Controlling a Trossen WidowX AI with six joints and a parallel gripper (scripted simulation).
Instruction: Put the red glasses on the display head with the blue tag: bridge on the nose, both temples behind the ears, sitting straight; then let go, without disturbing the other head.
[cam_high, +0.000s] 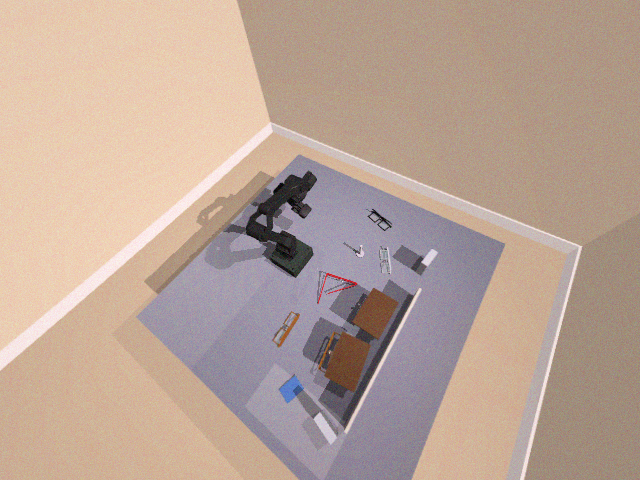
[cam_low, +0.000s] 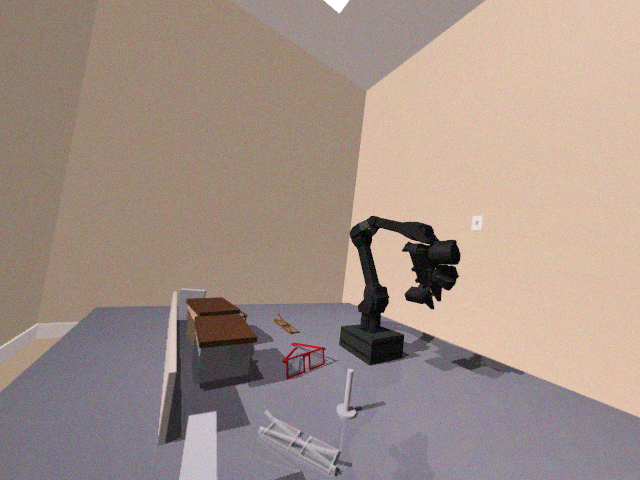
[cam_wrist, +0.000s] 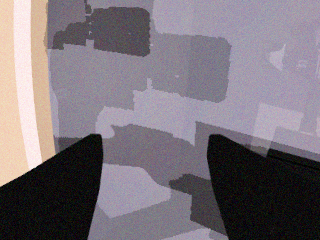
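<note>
Now: gripper tip 390 mm short of the white post, 70 mm to the right of it and 180 mm above it. The rest, counted from my gripper tip: blue tag: 490 mm ahead, 600 mm to the right, 200 mm below; then long low white wall: 720 mm ahead, 270 mm to the right, 150 mm below.
</note>
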